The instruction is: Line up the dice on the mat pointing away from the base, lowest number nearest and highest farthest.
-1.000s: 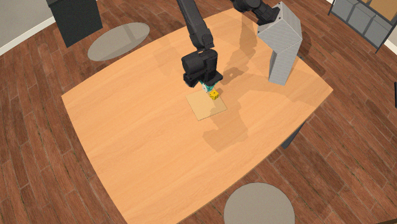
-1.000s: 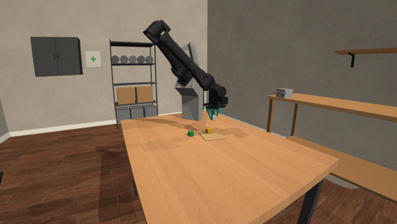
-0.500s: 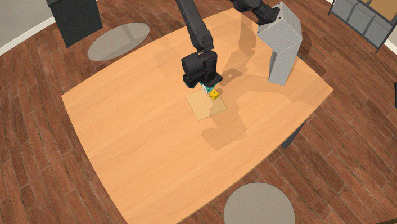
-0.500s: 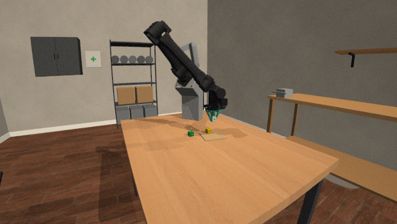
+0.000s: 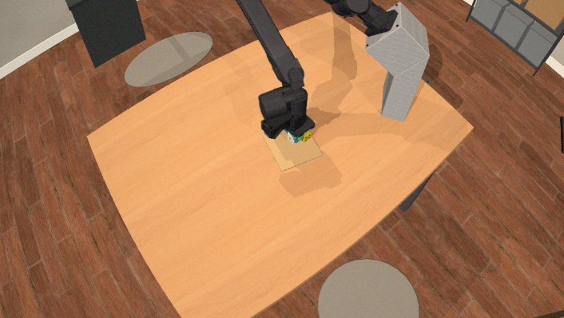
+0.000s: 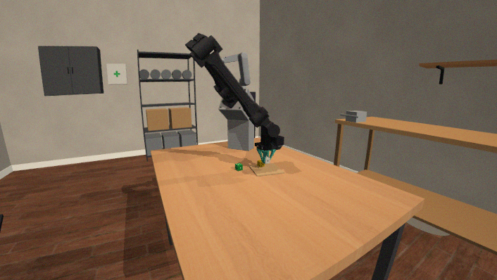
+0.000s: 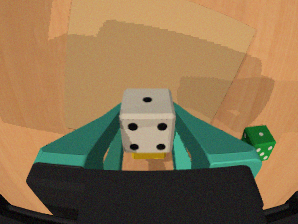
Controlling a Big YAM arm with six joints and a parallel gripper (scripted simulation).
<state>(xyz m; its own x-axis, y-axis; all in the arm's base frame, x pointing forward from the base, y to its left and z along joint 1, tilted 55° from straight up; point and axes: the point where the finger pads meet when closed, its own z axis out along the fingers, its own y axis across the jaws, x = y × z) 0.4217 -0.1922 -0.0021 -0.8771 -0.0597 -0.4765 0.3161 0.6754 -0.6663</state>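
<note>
The tan mat is 4 cm below my hand. Also, from my hand: yellow die (4 cm behind, 3 cm below, 1 cm to the left); green die (10 cm behind, 9 cm to the right, 3 cm below); white die (right at my hand).
</note>
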